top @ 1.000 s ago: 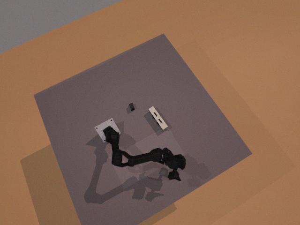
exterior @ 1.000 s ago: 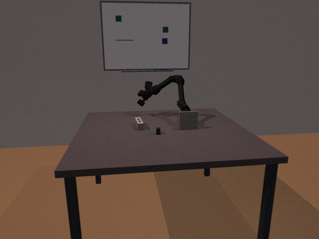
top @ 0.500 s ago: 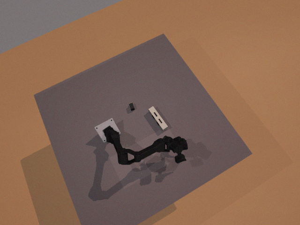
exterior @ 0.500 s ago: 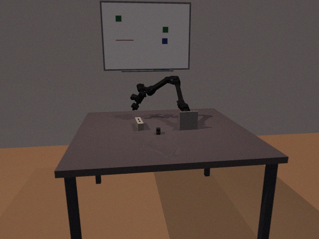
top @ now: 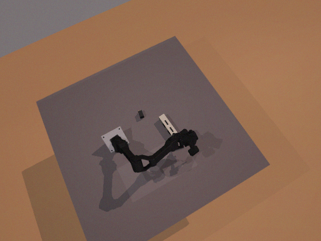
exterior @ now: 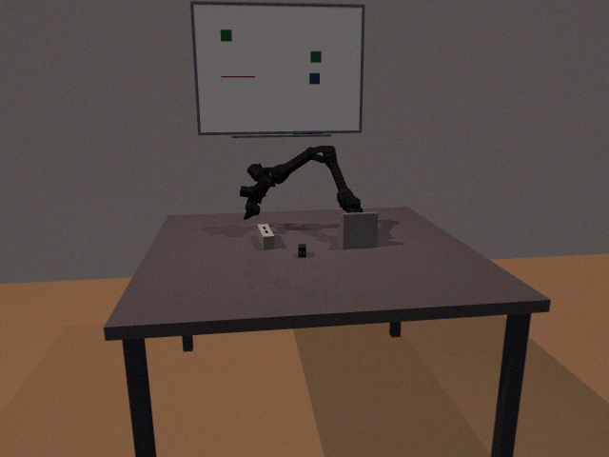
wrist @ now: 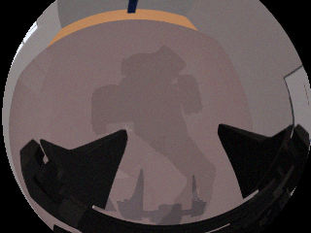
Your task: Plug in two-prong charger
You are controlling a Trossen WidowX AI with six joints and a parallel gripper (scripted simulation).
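The two-prong charger is 440 mm to the left of my gripper tip, 170 mm behind it and 60 mm below it.
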